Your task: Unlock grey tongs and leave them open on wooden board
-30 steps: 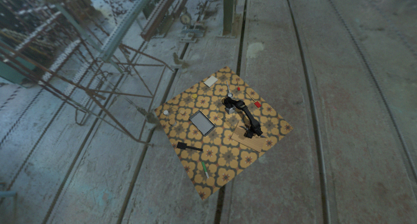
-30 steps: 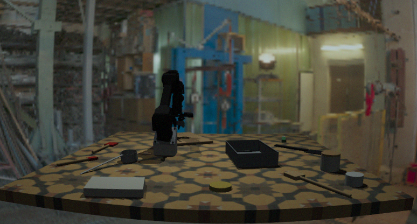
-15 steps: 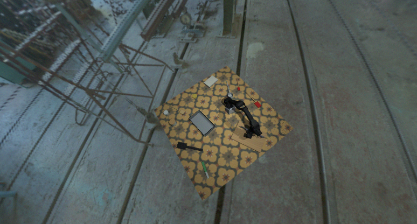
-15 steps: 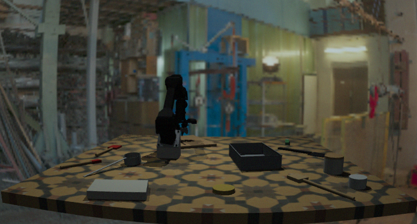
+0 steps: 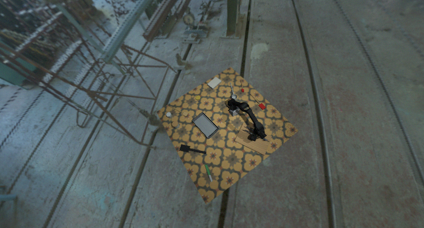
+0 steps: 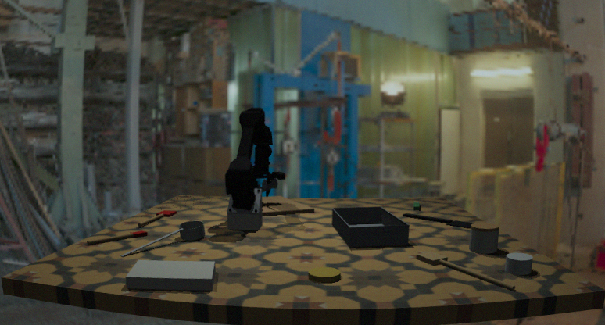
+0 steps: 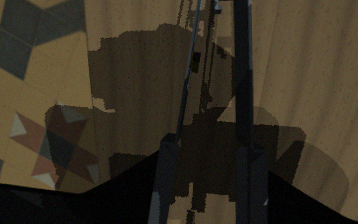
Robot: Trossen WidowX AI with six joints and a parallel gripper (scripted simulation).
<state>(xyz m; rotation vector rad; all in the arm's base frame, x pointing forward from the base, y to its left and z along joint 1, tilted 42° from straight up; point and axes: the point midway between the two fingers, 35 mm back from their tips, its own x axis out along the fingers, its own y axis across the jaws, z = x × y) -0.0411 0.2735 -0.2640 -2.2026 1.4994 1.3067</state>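
My gripper tip is 40 mm above the wooden board, 30 mm to the right of it and 30 mm short of it. The rest, counted from my gripper tip: yellow disc 810 mm to the right, 360 mm ahead, 40 mm below; black spatula 720 mm ahead, 200 mm to the right, 40 mm below; roasting tin 440 mm ahead, 390 mm to the right, 20 mm below.
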